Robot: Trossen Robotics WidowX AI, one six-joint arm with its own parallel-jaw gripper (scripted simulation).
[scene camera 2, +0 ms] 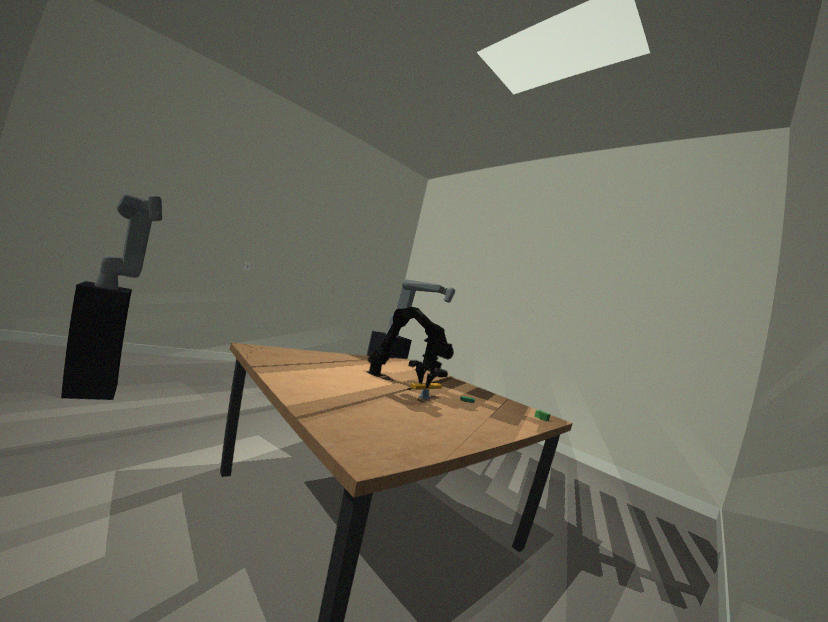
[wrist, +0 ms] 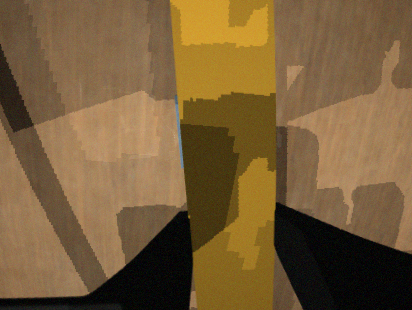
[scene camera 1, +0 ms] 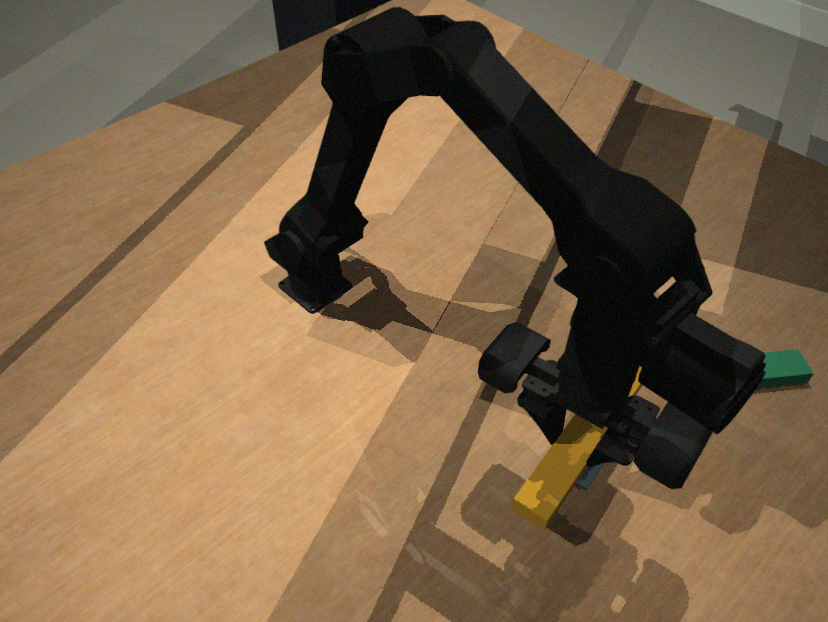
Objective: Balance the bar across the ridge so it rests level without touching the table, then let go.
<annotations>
gripper: holds a yellow bar (scene camera 1: 541, 496)
</annotations>
